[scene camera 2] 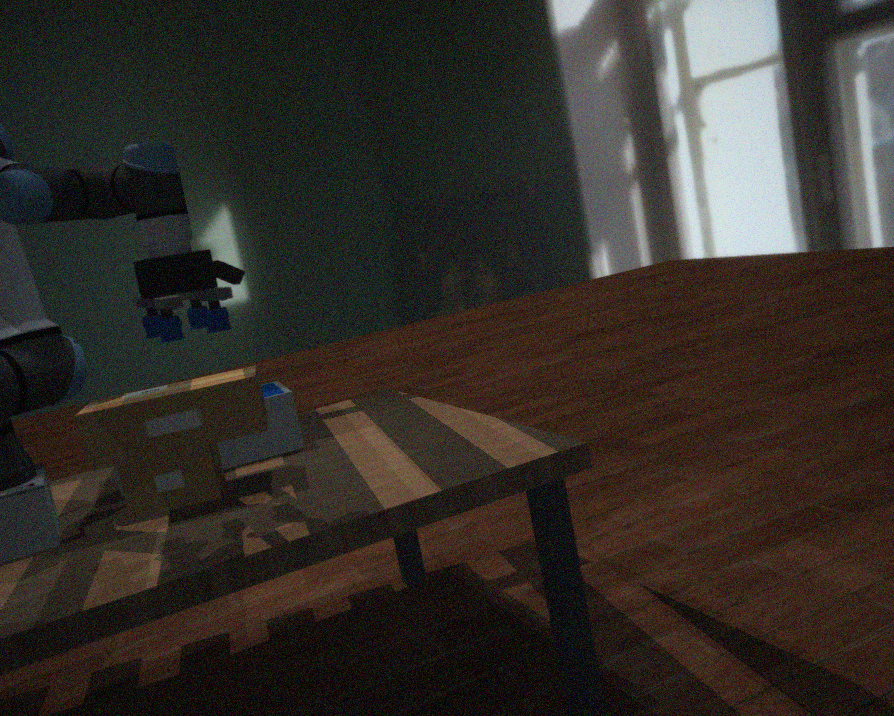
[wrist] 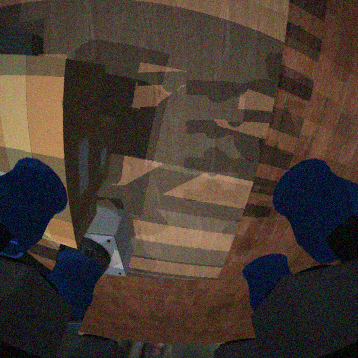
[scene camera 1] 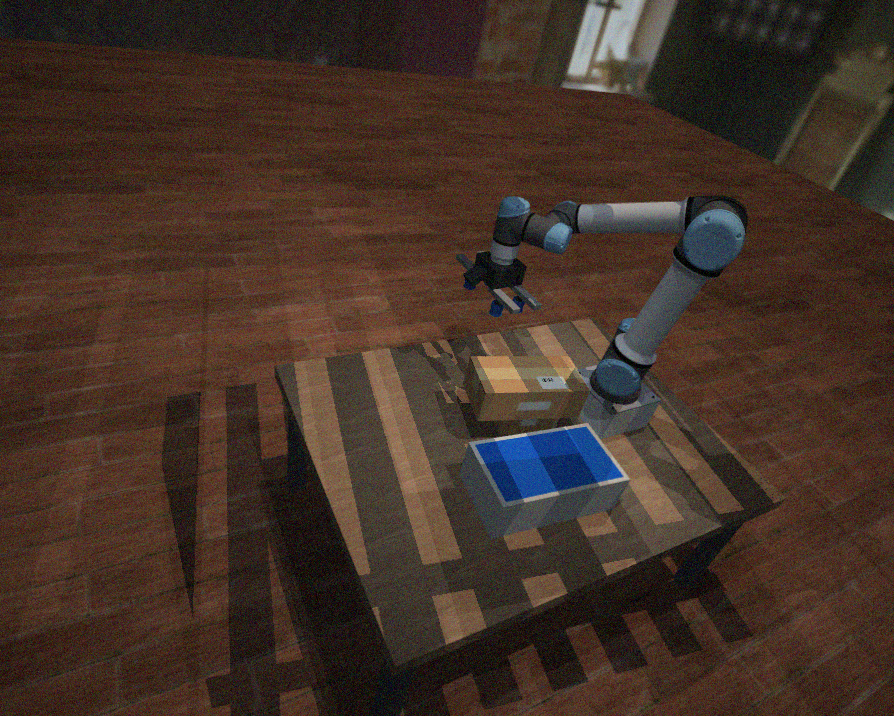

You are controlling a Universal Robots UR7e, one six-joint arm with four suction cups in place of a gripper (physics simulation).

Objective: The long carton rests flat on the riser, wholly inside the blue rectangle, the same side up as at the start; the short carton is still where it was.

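Where they show: hand, tool point: (scene camera 2: 187, 333) (wrist: 168, 241) (scene camera 1: 492, 297); arm's base, link origin: (wrist: 85, 252).
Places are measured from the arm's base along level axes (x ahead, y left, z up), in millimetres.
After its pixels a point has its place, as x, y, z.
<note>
The long carton (scene camera 1: 488, 399) {473, -16, 69} (scene camera 2: 227, 411) {387, -147, 41} (wrist: 37, 115) {391, -113, 91} lies flat on top of the short carton (scene camera 1: 528, 422) {303, -8, -60} (scene camera 2: 195, 481) {311, -121, -68} and overhangs it. A white label shows on its top in scene camera 1. The short carton stands on the table and is mostly hidden in scene camera 1. The grey riser (scene camera 1: 552, 510) {440, 272, -47} (scene camera 2: 283, 426) {530, 57, -54} stands beside the cartons, with the blue rectangle (scene camera 1: 548, 462) {404, 180, 13} (scene camera 2: 274, 390) {546, 125, 12} on its top; no carton is on it. My gripper (scene camera 1: 494, 296) {331, -269, 197} (scene camera 2: 186, 320) {331, -269, 197} (wrist: 172, 240) {331, -269, 197} is open, cups pointing down, holding nothing. It hangs well above the cartons, off to one side in the wrist view.
The arm's base (scene camera 1: 623, 417) {31, 91, -32} (scene camera 2: 26, 522) {44, -108, -55} (wrist: 112, 240) {65, -102, -2} stands on the table close to one end of the cartons. The striped table (scene camera 1: 417, 514) {720, 125, -108} (scene camera 2: 417, 484) {597, -421, -108} carries the riser and cartons. Its edge and the floor beyond show at the right of the wrist view.
</note>
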